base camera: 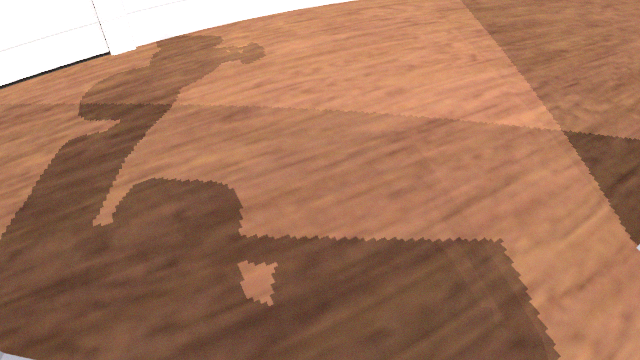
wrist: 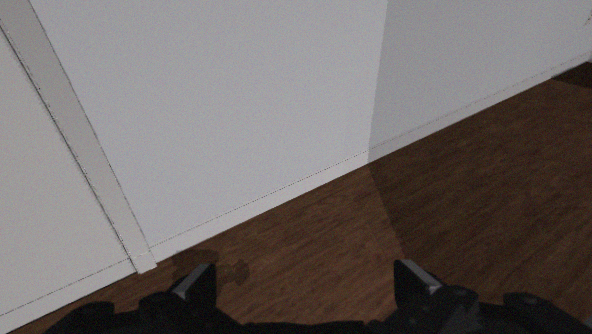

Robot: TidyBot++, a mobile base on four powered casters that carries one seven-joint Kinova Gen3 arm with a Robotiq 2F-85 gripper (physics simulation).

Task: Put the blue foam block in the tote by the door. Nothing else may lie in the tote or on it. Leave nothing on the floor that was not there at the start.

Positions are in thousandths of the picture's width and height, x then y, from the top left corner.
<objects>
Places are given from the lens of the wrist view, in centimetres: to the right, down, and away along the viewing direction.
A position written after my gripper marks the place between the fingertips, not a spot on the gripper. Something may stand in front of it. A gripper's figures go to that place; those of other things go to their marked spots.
my gripper (wrist: 516,843): 0, 6, 15
door frame (wrist: 128,702): -65, 20, 95
</objects>
